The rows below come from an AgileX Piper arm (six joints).
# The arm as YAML. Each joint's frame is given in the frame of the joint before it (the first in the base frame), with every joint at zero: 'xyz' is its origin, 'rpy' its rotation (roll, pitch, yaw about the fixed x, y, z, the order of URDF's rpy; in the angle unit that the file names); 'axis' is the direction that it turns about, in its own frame. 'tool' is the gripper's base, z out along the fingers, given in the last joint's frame.
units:
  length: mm
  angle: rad
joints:
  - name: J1
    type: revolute
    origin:
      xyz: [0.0, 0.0, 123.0]
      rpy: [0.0, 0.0, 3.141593]
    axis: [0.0, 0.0, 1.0]
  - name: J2
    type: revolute
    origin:
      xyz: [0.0, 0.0, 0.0]
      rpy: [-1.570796, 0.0, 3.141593]
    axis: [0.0, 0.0, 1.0]
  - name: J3
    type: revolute
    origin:
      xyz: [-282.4, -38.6, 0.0]
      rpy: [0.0, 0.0, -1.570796]
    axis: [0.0, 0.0, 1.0]
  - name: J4
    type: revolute
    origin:
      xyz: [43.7, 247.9, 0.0]
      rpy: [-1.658, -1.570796, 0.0]
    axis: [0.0, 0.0, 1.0]
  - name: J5
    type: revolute
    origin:
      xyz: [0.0, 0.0, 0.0]
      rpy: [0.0, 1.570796, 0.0]
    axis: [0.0, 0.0, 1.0]
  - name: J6
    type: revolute
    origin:
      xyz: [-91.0, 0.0, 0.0]
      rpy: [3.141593, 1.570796, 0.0]
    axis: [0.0, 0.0, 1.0]
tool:
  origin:
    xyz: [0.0, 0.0, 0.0]
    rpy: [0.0, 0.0, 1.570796]
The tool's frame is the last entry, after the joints.
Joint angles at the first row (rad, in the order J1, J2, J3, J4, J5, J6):
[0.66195 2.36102 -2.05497 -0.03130 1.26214 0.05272]
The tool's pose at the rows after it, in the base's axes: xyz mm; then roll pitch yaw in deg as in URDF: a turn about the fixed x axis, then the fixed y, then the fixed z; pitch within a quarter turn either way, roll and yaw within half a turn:
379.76 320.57 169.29 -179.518 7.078 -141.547
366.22 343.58 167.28 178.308 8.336 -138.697
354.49 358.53 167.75 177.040 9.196 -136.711
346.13 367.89 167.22 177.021 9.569 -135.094
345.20 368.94 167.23 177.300 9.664 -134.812
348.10 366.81 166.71 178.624 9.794 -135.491
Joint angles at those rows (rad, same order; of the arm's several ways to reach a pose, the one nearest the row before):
[0.70335 2.40578 -2.13446 -0.01299 1.26350 0.03590]
[0.74890 2.42416 -2.16096 0.02684 1.24866 0.01924]
[0.78252 2.42762 -2.16845 0.05009 1.23739 0.01027]
[0.80720 2.43000 -2.17058 0.05100 1.23082 0.00613]
[0.81081 2.42998 -2.17056 0.04606 1.22926 0.00641]
[0.80820 2.43172 -2.17205 0.01983 1.22680 0.02423]

